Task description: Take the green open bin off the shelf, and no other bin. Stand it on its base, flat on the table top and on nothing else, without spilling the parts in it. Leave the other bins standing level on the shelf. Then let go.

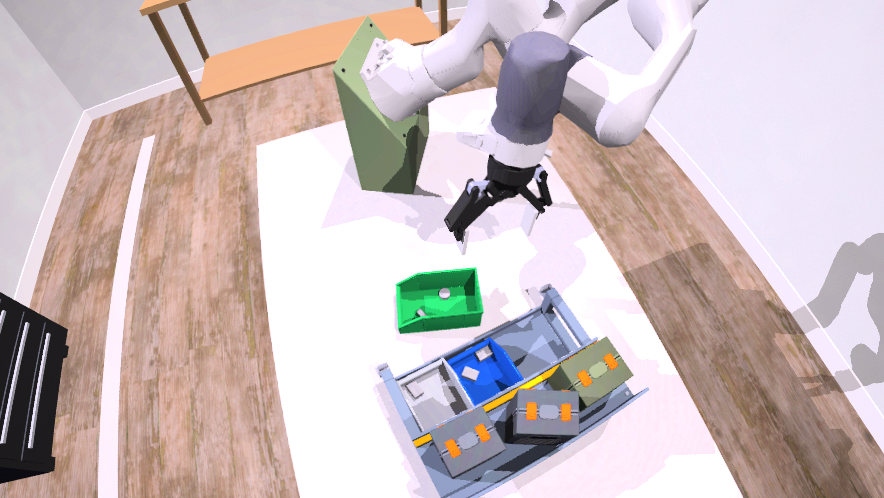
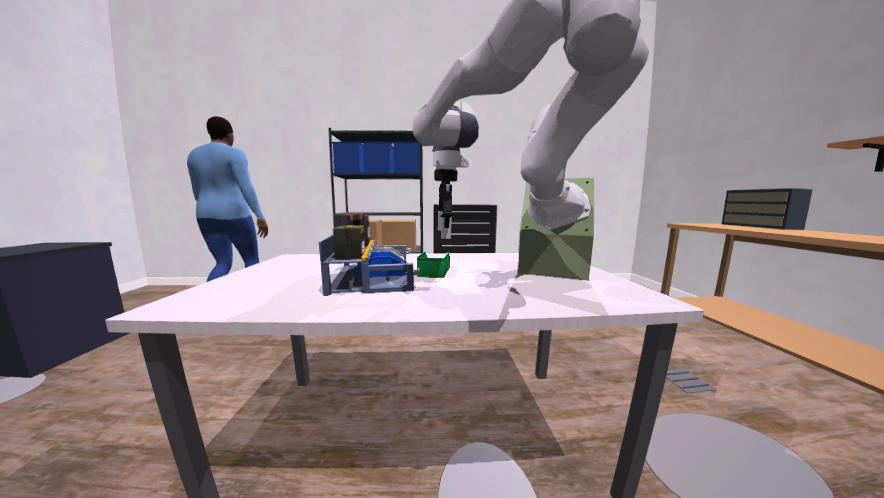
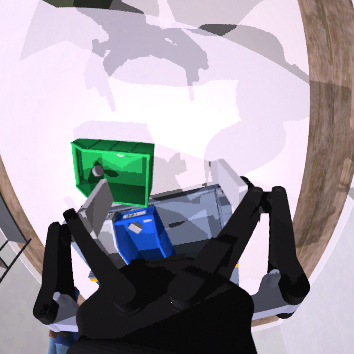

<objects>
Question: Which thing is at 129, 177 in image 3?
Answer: A green bin.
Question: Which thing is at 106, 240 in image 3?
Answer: A grey bin.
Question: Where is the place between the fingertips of my gripper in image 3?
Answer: At 162, 180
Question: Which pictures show my gripper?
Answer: Image 1, image 2 and image 3: all of them.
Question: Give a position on an olive toolbox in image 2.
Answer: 355, 236
</objects>
